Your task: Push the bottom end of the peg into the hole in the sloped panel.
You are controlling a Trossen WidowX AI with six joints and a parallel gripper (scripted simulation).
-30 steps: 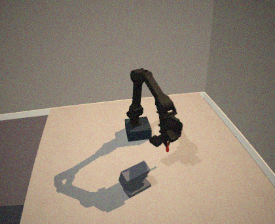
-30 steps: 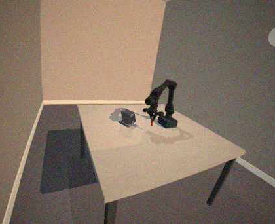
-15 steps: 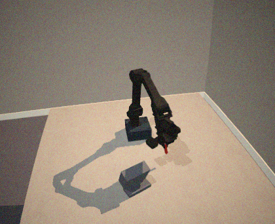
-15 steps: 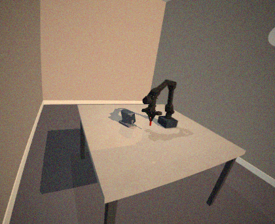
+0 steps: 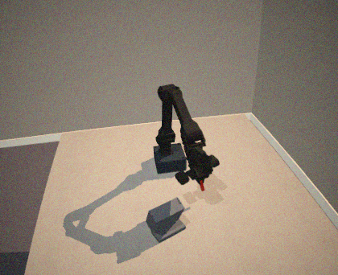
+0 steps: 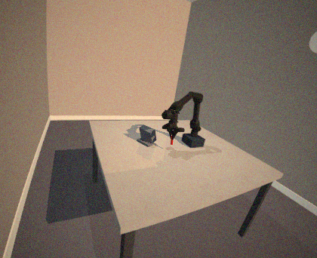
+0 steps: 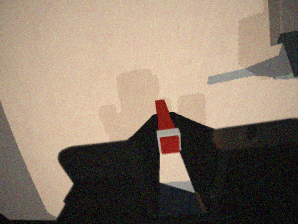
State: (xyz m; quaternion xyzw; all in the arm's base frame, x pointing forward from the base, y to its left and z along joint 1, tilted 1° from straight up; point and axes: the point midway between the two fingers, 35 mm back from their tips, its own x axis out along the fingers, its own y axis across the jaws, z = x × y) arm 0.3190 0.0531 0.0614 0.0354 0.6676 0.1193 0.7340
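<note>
Now: the grey sloped panel 100 mm ahead of my gripper tip, 200 mm to the right of it and 20 mm below it. The rest, counted from my gripper tip: red square peg (20 mm above).
</note>
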